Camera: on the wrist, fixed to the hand. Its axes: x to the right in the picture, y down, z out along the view.
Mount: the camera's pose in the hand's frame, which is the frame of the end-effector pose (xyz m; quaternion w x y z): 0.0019 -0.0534 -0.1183 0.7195 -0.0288 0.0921 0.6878
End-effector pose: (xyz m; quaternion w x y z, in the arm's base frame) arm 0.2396 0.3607 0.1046 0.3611 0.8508 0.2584 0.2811
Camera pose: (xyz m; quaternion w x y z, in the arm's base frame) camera 0.1496 0.4498 0.1333 0.0672 0.7536 -0.3741 0.5364
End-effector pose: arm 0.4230 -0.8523 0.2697 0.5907 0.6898 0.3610 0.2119
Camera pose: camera 0.3260 -0.7704 0.2429 0.2659 0.7081 -0.1664 0.6327
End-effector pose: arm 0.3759 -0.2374 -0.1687 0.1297 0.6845 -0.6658 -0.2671
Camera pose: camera 0.4845 -0.2561 -0.1001 0.3581 0.0554 -0.9302 -0.0591
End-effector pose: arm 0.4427 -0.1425 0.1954 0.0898 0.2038 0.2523 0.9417
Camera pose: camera 0.3938 -0.1481 0.0753 0.6004 -0.2308 -0.0225 -0.7653
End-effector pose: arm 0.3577 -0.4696 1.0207 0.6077 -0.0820 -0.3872 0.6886
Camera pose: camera 0.4675 -0.4186 0.9739 0.0031 0.4062 0.1860 -0.8946
